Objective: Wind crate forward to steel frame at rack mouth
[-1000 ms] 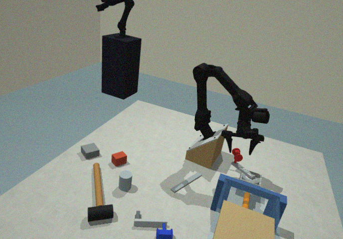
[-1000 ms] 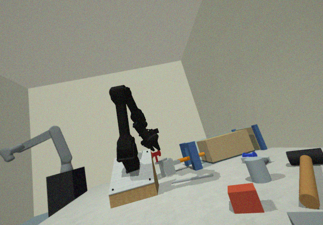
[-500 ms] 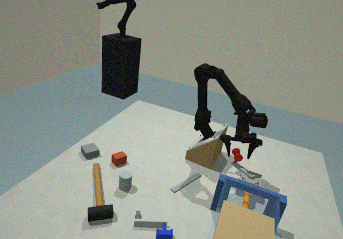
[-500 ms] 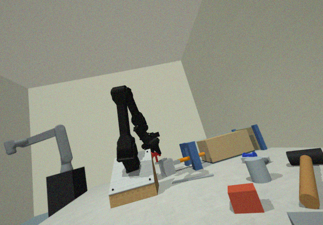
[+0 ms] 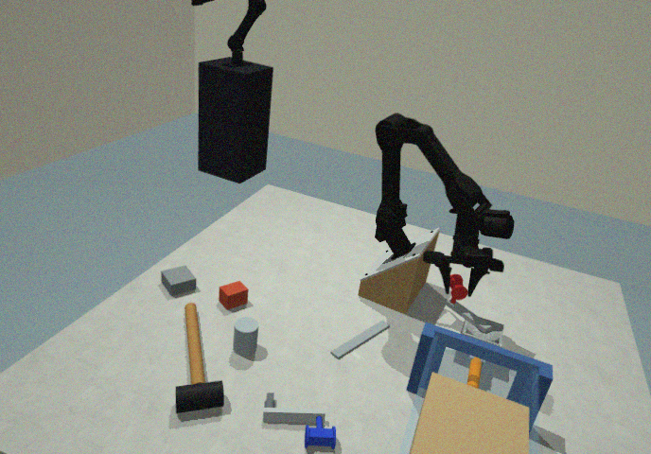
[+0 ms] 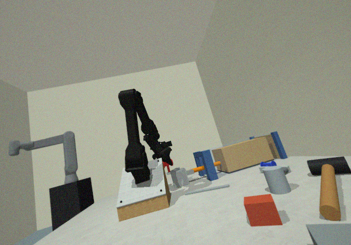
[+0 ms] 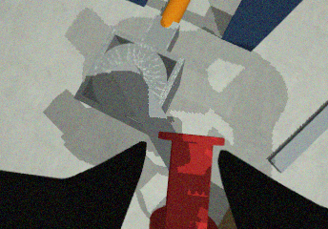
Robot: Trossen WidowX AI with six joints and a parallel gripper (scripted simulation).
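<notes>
Right now the red knob is 1 cm behind my gripper tip and 1 cm to the right of it. The rest, counted from my gripper tip: blue steel frame (20 cm ahead, 9 cm to the left, 3 cm below); red-knobbed crank handle (1 cm ahead, 2 cm to the left, 3 cm below); winch (2 cm ahead, 7 cm to the left, 10 cm below).
</notes>
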